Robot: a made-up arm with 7 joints.
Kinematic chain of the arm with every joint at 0, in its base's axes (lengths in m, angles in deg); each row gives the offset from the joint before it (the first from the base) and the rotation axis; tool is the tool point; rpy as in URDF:
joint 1: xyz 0 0 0 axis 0.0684 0.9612 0.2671
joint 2: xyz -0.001 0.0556 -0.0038 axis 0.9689 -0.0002 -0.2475
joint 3: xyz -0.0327 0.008 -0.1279 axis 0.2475 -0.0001 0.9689
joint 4: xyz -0.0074 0 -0.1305 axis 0.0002 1 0
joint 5: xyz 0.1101 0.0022 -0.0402 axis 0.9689 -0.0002 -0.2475
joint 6: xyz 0.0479 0 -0.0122 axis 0.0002 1 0
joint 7: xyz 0.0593 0 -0.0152 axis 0.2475 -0.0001 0.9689
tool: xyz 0 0 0 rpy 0 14.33 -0.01
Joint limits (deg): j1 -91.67..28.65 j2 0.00..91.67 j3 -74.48..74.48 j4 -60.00..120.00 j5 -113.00..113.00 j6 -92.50..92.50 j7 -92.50..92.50
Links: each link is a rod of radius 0.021 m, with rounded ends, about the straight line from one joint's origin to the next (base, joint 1, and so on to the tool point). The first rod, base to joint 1, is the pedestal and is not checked.
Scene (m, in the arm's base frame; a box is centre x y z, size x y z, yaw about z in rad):
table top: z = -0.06
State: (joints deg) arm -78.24 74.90 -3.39 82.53 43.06 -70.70 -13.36
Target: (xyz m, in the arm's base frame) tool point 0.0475 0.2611 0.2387
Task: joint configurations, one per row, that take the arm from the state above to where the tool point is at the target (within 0.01 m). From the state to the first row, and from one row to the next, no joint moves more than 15 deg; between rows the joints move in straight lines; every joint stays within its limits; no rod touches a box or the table.
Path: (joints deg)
1: -80.20 77.55 5.27 67.85 38.64 -75.06 -13.36
2: -82.16 80.20 13.94 53.17 34.21 -79.42 -13.36
3: -84.13 82.86 22.60 38.49 29.79 -83.78 -13.36
4: -86.09 85.51 31.27 23.80 25.36 -88.14 -13.36
5: -88.05 88.16 39.93 9.12 20.94 -92.50 -13.36

